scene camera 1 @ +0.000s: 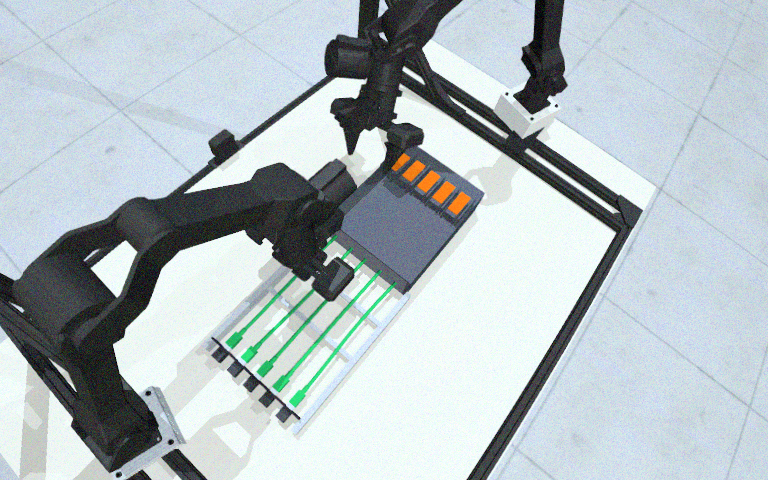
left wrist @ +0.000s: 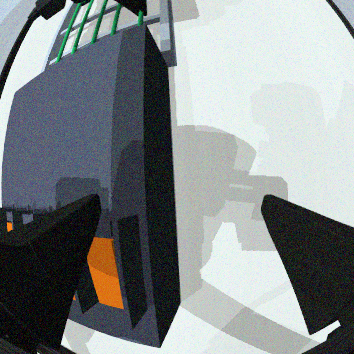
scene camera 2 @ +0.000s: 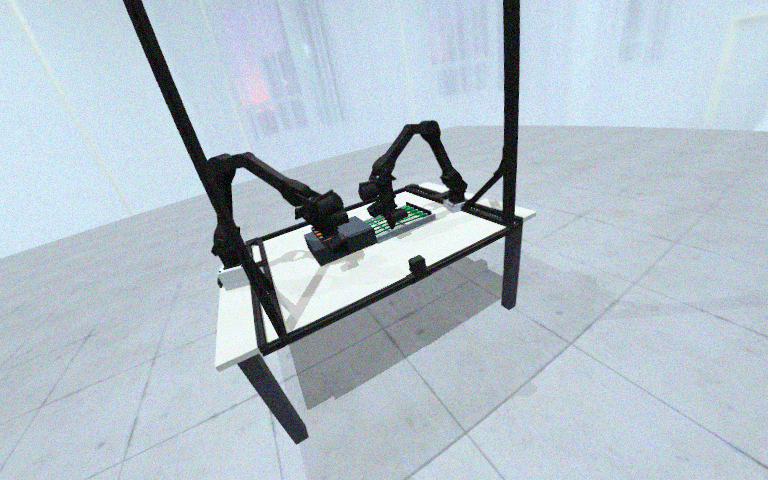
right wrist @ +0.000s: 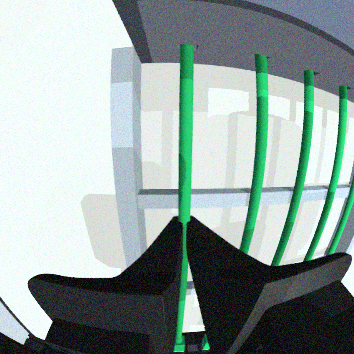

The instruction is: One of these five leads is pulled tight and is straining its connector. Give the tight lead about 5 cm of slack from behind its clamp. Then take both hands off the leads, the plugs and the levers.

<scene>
my left gripper: scene camera 1 367, 164; left wrist 184, 203; scene camera 2 343, 242; not seen in the right wrist view (out of frame)
</scene>
